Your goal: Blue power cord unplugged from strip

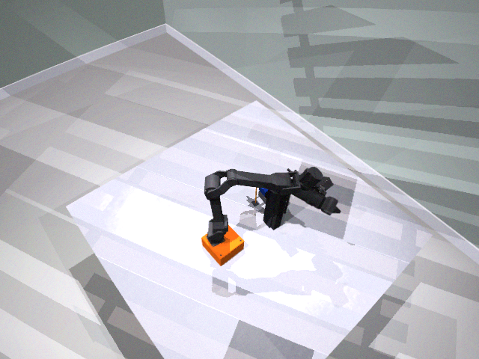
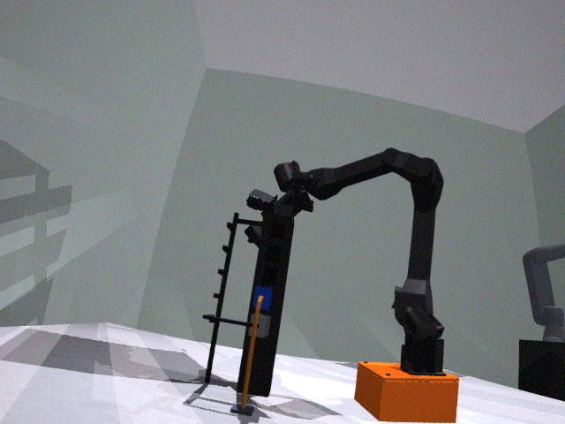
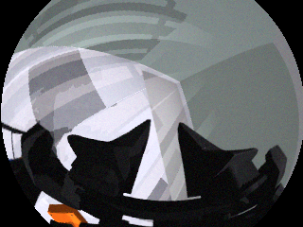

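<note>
Right now the plug is 100 mm behind my gripper tip, 300 mm to the left of it and 160 mm below it.
</note>
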